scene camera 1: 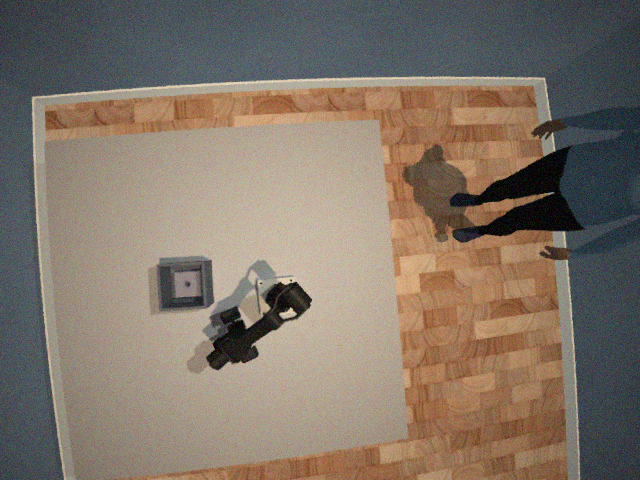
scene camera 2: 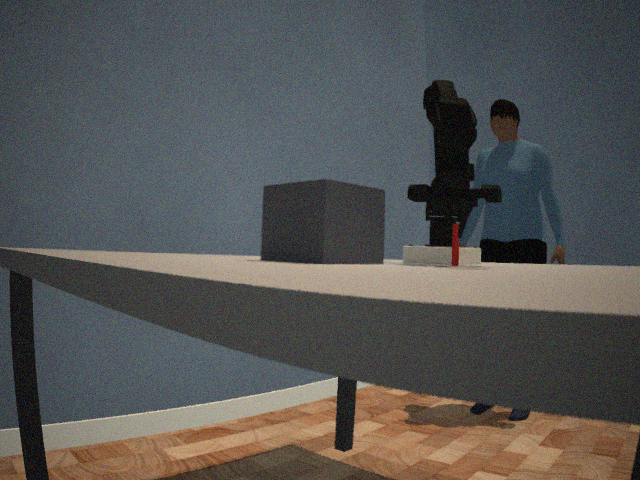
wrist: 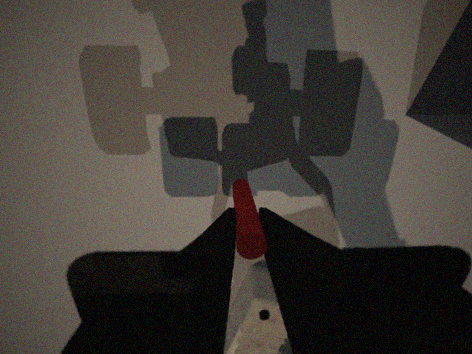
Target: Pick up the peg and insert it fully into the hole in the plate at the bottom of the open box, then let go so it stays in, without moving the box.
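Places are measured from the arm's base along level axes (x back, y right, z up), in metres.
Where they show: gripper, between the fingertips: [scene camera 2: 455, 238] [wrist: 246, 215]; arm's base, origin of its link: [scene camera 2: 443, 247].
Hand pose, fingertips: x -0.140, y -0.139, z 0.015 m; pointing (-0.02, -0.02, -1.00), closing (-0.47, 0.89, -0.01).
Each offset is from my fingertips to the centre of the thing. Level surfaces: height alone.
The red peg {dx +0.002, dy +0.001, dz -0.013 m} [scene camera 2: 455, 245] [wrist: 248, 220] stands upright on the pale table top, in front of the arm's base in scene camera 2. My gripper [scene camera 2: 455, 229] [wrist: 246, 215] points down and is shut on the peg, with a black finger against each side in the wrist view. The peg's lower end appears at table height. In scene camera 1 the arm hides the peg and fingertips. The open grey box {dx -0.200, dy +0.157, dz +0.016 m} [scene camera 1: 207, 284] [scene camera 2: 323, 222] stands apart from the peg; part of it shows at the right of the wrist view [wrist: 445, 100]. Its light plate {dx -0.200, dy +0.157, dz -0.018 m} [scene camera 1: 180, 290] has a dark hole [scene camera 1: 187, 284] at its middle.
The arm's white base [scene camera 1: 258, 297] [scene camera 2: 413, 255] stands close behind the peg in scene camera 2. The pale table top {dz -0.053 m} [scene camera 1: 206, 196] carries the arm and box. A person [scene camera 1: 594, 186] [scene camera 2: 516, 180] stands beyond the table. Arm shadows cross the table in the wrist view.
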